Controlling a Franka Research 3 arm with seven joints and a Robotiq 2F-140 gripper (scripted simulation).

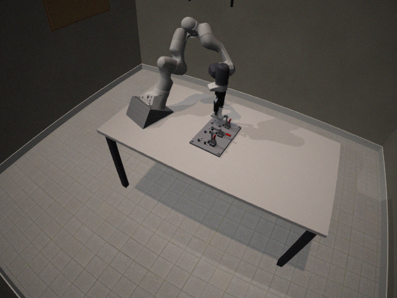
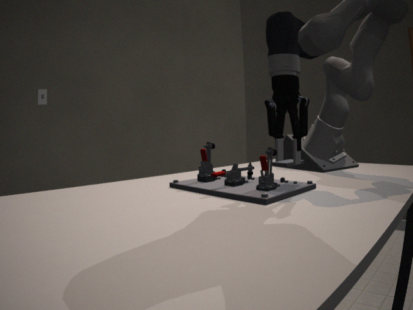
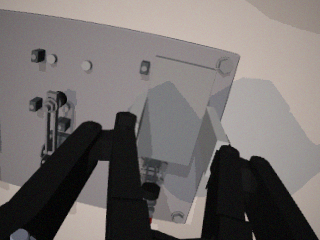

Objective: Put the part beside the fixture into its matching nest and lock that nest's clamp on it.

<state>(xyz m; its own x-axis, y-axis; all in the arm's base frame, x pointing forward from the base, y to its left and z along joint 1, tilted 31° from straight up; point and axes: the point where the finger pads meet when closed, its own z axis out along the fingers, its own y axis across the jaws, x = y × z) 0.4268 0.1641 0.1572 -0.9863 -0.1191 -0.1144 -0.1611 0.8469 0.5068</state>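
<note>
Now: the fixture 8 cm ahead of my hand, 10 cm to the right of it and 10 cm below it. The rest, counted from my hand: grey block part 3 cm below.
</note>
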